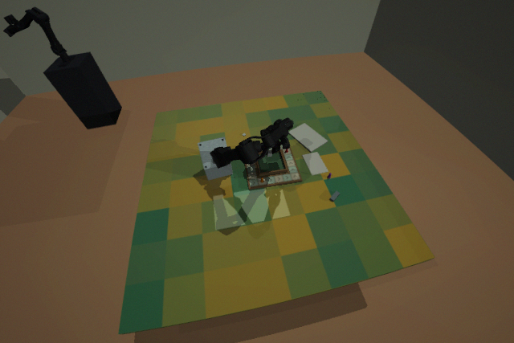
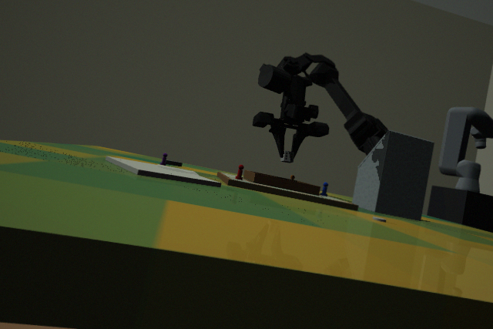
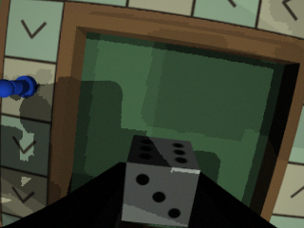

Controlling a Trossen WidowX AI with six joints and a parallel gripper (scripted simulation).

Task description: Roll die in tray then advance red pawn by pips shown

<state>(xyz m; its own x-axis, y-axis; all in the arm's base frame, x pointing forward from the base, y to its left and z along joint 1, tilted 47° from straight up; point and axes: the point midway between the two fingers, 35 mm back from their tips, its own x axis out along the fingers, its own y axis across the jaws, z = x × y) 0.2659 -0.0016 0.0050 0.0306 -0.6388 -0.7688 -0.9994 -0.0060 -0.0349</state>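
Right now the red pawn is 12 cm ahead of my gripper tip, 5 cm to the left of it and 6 cm below it. From my gripper tip the other things lie so: blue pawn: 10 cm behind, 2 cm to the left, 6 cm below; then orange pawn: 7 cm behind, 12 cm to the right, 6 cm below; then white die: right at my gripper tip.
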